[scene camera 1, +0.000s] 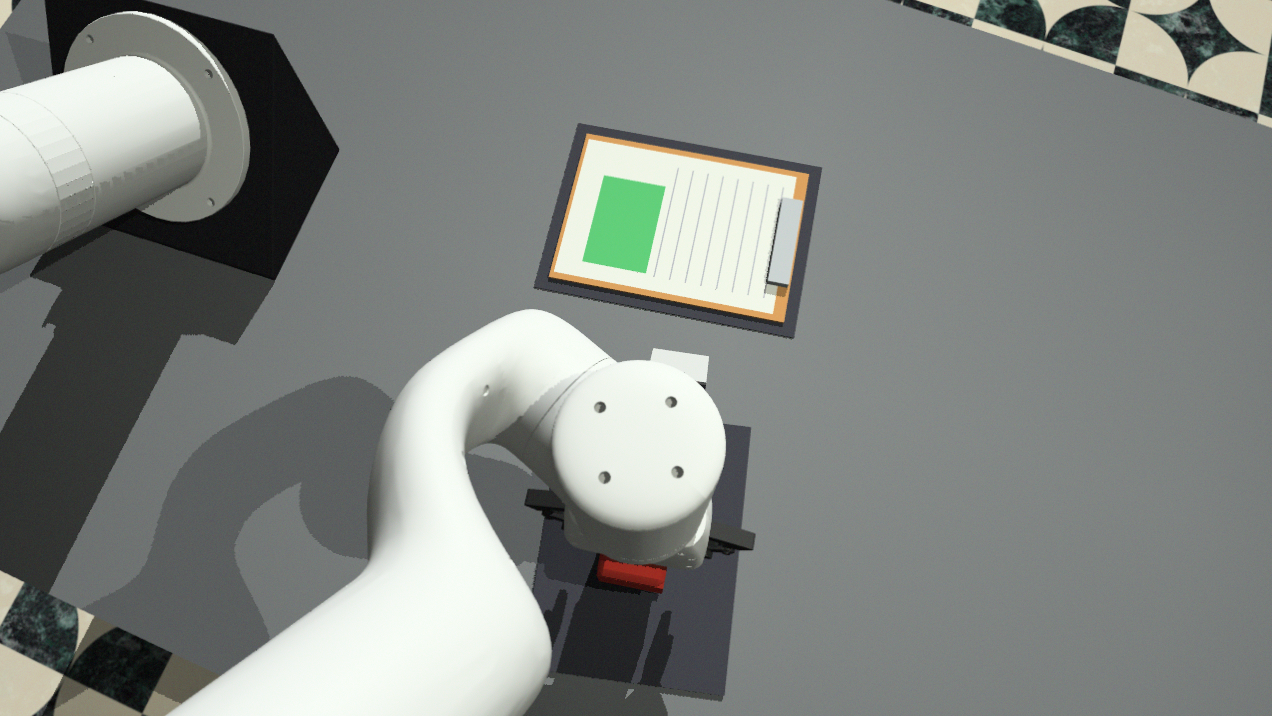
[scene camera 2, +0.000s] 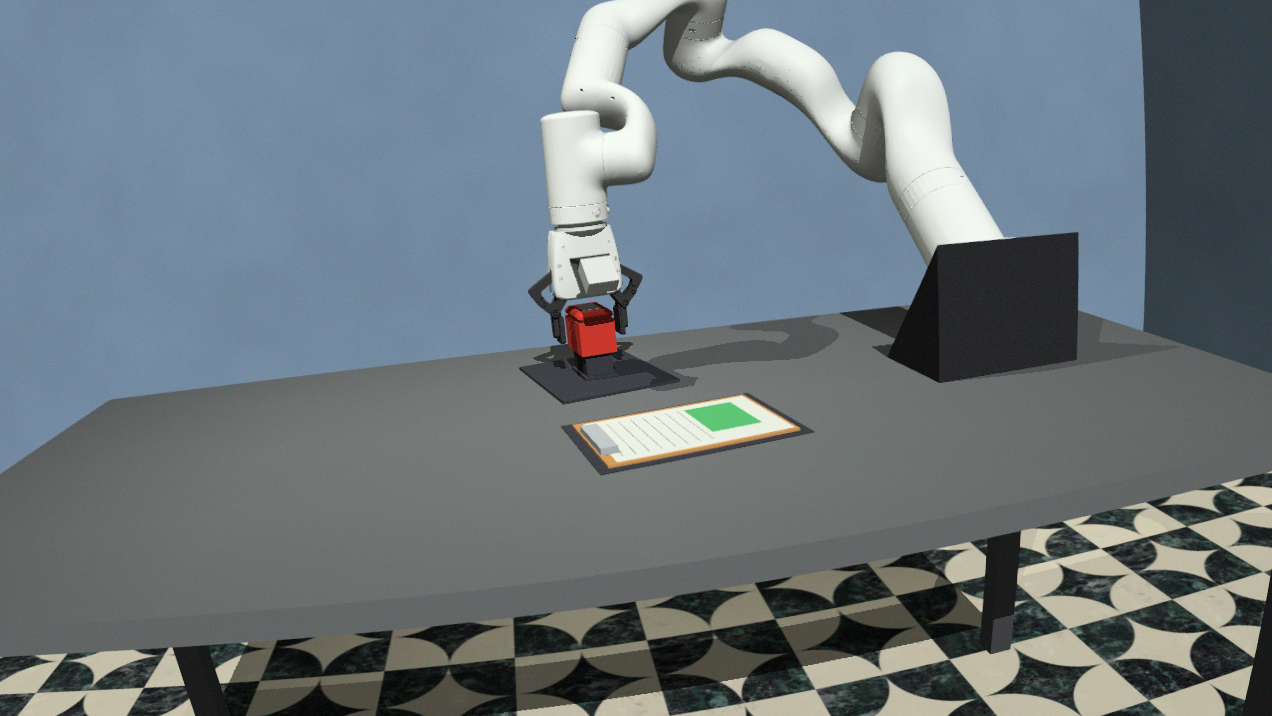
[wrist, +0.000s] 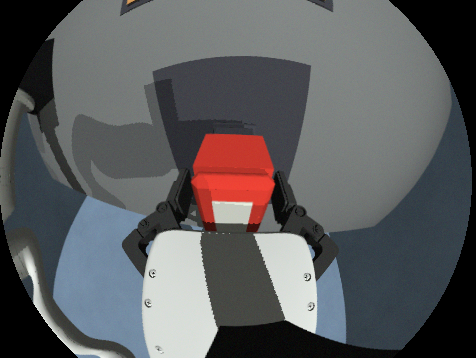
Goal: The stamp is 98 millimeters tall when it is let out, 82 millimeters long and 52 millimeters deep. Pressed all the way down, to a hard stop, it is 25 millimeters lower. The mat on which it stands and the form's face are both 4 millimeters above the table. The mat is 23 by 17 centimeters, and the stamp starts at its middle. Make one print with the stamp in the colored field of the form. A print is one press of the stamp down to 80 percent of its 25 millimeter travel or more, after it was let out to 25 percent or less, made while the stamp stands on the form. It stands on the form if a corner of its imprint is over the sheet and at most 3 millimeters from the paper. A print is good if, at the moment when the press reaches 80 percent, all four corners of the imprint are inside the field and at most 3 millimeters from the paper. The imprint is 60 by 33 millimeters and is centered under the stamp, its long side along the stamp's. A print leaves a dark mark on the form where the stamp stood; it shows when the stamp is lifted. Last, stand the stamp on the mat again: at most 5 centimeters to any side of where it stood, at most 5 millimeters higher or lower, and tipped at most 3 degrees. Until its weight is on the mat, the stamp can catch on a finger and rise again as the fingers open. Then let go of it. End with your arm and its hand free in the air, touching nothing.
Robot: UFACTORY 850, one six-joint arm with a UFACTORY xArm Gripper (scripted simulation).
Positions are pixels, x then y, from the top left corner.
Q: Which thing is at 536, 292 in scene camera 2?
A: My gripper.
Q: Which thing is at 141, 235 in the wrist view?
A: My gripper.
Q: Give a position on a form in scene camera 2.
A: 615, 444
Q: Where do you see a form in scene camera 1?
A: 706, 233
